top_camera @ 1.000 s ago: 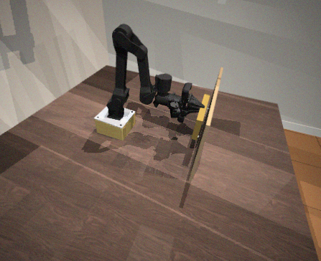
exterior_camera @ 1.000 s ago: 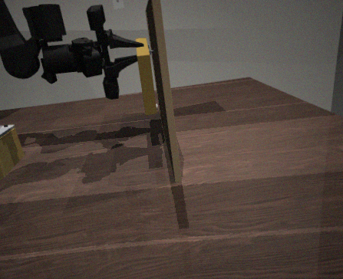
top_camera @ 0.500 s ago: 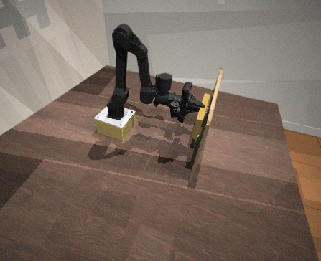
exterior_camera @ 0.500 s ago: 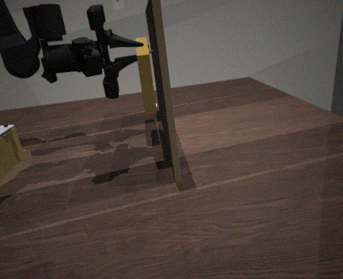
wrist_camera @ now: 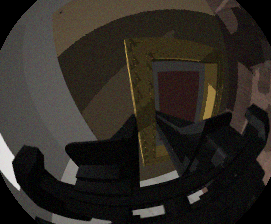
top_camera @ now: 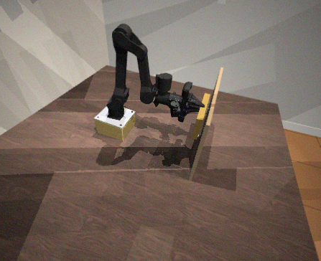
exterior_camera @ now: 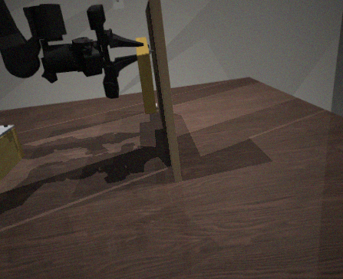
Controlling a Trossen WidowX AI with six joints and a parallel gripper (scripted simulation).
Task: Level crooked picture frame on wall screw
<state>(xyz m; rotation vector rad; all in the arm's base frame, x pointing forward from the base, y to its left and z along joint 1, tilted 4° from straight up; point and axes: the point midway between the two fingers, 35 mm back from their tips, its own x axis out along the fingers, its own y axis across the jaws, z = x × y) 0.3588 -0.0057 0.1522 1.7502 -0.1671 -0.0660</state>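
My gripper tip is 5 cm above the picture frame and 1 cm to the right of it. Also, from my gripper tip: wooden wall panel 6 cm below, 2 cm ahead, 1 cm to the left.
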